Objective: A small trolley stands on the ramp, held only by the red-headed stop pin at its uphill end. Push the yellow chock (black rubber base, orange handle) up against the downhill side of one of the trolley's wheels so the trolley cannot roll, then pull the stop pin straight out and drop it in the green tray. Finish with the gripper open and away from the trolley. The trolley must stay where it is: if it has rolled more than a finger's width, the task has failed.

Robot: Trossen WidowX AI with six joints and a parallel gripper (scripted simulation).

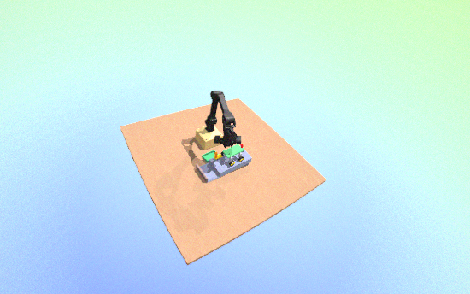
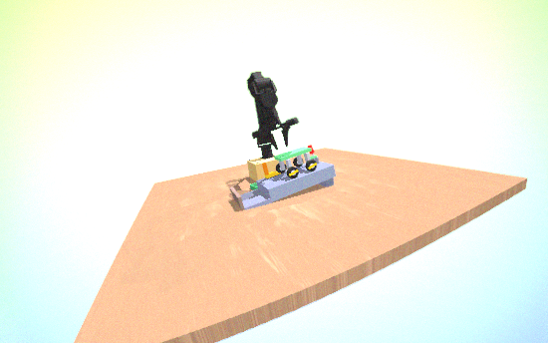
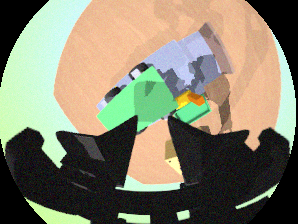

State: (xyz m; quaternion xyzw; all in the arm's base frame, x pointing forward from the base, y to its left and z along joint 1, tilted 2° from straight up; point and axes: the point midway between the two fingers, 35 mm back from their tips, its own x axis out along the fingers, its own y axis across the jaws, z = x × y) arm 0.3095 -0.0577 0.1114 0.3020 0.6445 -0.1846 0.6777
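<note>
The red-headed stop pin lies 10 mm ahead of my gripper tip, 130 mm to the left of it and 50 mm below it. Also, from my gripper tip: yellow chock 40 mm behind, 40 mm to the right, 90 mm below; grey ramp 20 mm ahead, 30 mm to the left, 130 mm below; trolley 20 mm ahead, 40 mm to the left, 60 mm below.
</note>
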